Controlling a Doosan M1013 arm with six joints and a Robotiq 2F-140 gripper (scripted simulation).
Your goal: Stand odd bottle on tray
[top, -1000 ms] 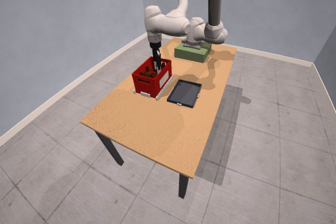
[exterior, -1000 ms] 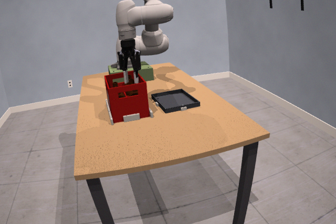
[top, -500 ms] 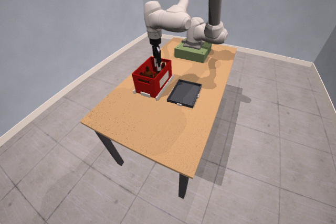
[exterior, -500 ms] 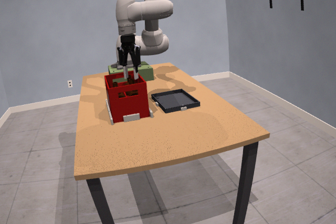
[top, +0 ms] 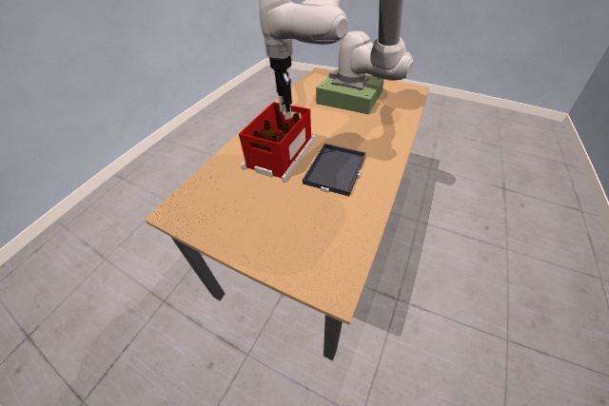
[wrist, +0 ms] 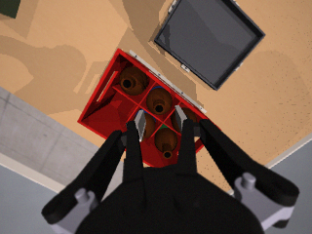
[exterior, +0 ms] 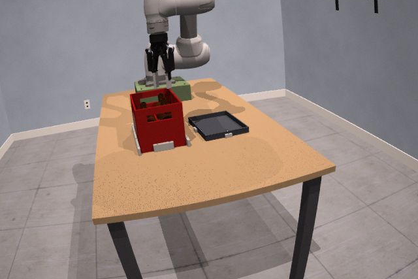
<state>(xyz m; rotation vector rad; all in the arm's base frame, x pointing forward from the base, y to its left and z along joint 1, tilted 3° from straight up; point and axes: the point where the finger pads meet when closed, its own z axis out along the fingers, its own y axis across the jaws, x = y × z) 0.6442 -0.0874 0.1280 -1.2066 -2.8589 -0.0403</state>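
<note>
Right now my hand is 150 mm above the glass bottle, 90 mm to the left of it and 90 mm short of it. Round my hand: dark grey tray (230 mm below, 220 mm to the left, 10 mm ahead); then red crate (160 mm below, 50 mm to the right).
</note>
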